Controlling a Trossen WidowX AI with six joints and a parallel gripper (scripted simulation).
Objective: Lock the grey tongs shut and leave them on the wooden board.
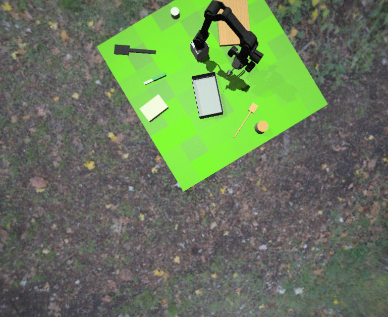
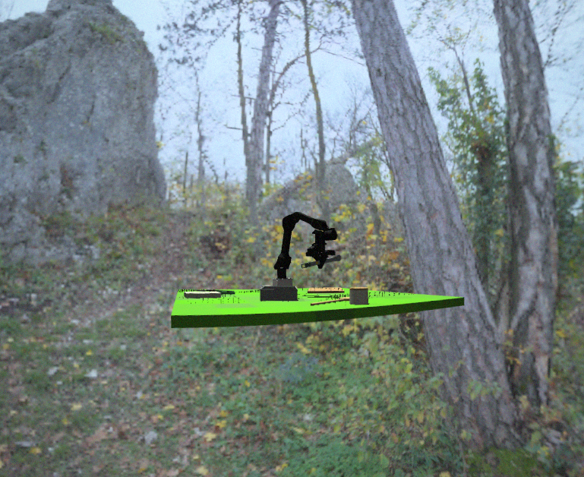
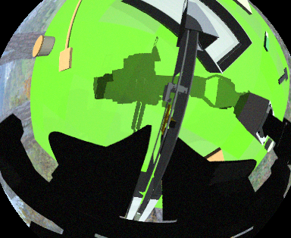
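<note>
Right now the wooden board is 380 mm behind my gripper tip, 170 mm to the left of it and 150 mm below it. From my gripper tip the other things lie so: cream block 650 mm to the right, 140 mm below, 10 mm behind; then black spatula 630 mm to the right, 490 mm behind, 150 mm below; then roasting tin 250 mm to the right, 130 mm below, 60 mm ahead.
</note>
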